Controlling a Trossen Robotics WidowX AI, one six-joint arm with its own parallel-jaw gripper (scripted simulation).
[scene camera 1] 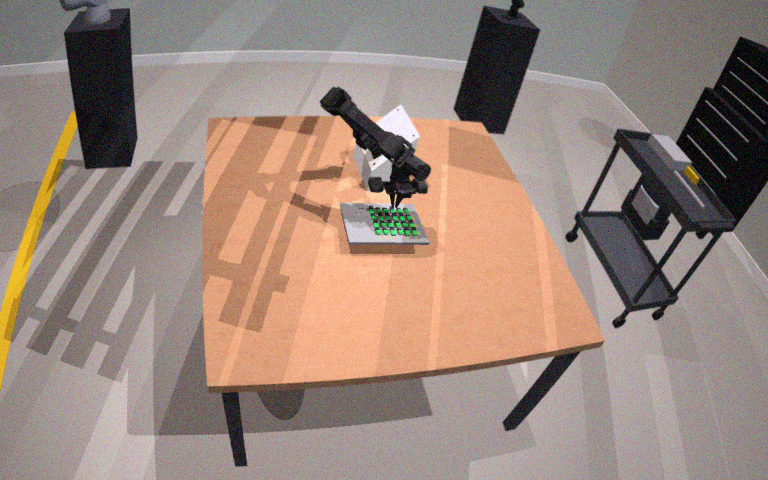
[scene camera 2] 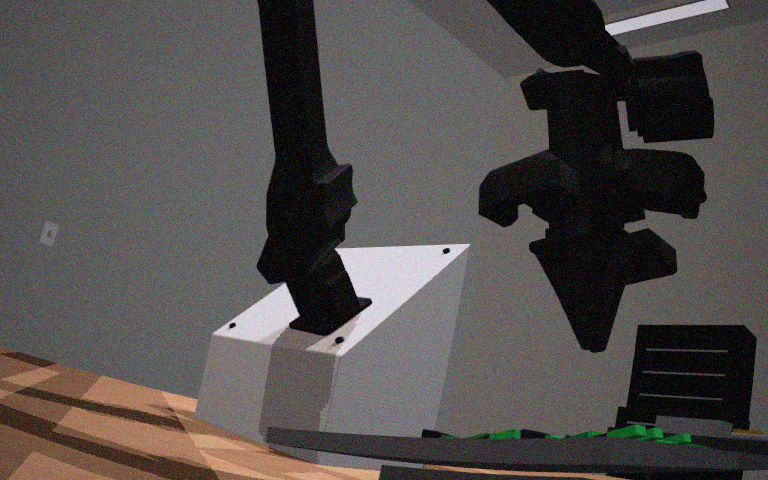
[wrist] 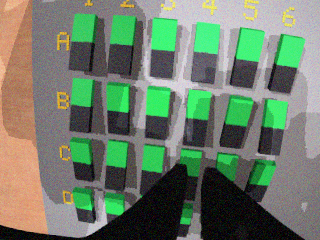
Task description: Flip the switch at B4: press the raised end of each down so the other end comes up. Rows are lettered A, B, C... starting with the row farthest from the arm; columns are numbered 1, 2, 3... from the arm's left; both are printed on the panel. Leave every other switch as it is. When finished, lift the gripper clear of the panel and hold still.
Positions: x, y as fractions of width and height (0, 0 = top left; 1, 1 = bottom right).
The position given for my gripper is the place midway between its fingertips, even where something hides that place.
Labels:
my gripper: scene camera 1 0.51, 0.43; scene camera 2 0.77, 0.73; wrist 0.60, 0.74

